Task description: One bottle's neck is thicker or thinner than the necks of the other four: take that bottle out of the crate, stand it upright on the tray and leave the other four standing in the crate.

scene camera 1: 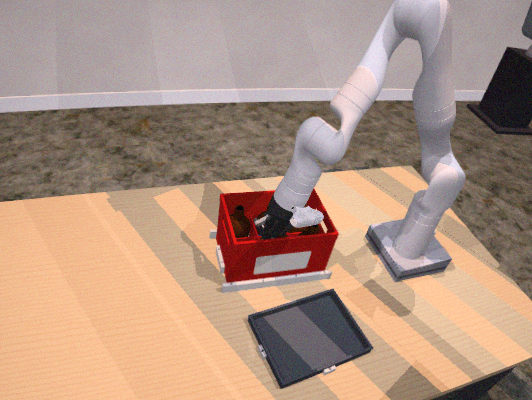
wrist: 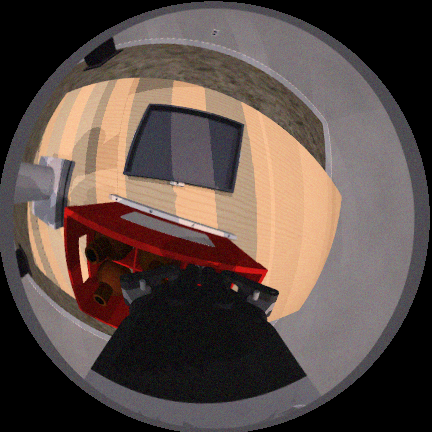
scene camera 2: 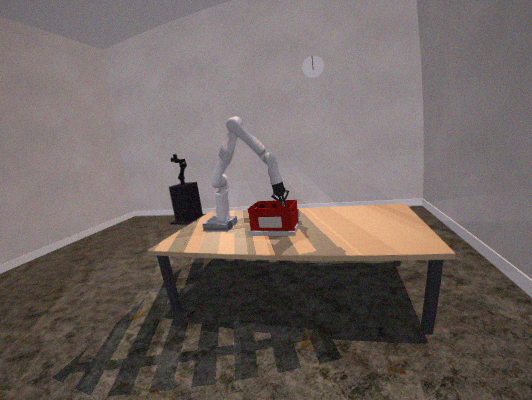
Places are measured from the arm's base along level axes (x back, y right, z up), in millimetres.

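Where they show: gripper, fingertip midpoint: (scene camera 2: 284, 206); arm's base, origin of the base link: (scene camera 1: 407, 247) (wrist: 47, 182) (scene camera 2: 224, 218).
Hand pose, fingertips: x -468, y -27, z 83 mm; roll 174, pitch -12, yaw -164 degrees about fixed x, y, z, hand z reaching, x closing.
Each offset is from my fingertips to the top centre of the thing. "*": to the spot under its first point.
A red crate {dz +37, dx +50, dy +74 mm} (scene camera 1: 241, 254) (scene camera 2: 256, 216) (wrist: 92, 219) stands on the wooden table, holding brown bottles. One bottle {dz +25, dx -45, dy +113 mm} (scene camera 1: 240, 222) stands in the back left cell, and another {dz +25, dx +143, dy +36 mm} (scene camera 1: 310, 229) shows partly behind my wrist. In the wrist view two bottle mouths {* dz +25, dx +135, dy +29 mm} (wrist: 95, 252) {dz +25, dx +134, dy +121 mm} (wrist: 100, 298) show at the crate's left end. The other bottles are hidden by my arm. My gripper (scene camera 1: 266, 234) (scene camera 2: 282, 203) (wrist: 200, 262) is shut with nothing between the fingers. It reaches down into the middle of the crate, between the bottles. The dark tray {* dz -132, dx +103, dy -198 mm} (scene camera 1: 312, 337) (wrist: 181, 149) lies empty in front of the crate.
White rails {dz -108, dx +55, dy -24 mm} (scene camera 1: 276, 281) hold the crate at its front and left sides. The robot's base (scene camera 1: 407, 254) (scene camera 2: 220, 224) stands to the right of the crate. A black pedestal (scene camera 2: 185, 202) with a small arm stands on the floor behind the table.
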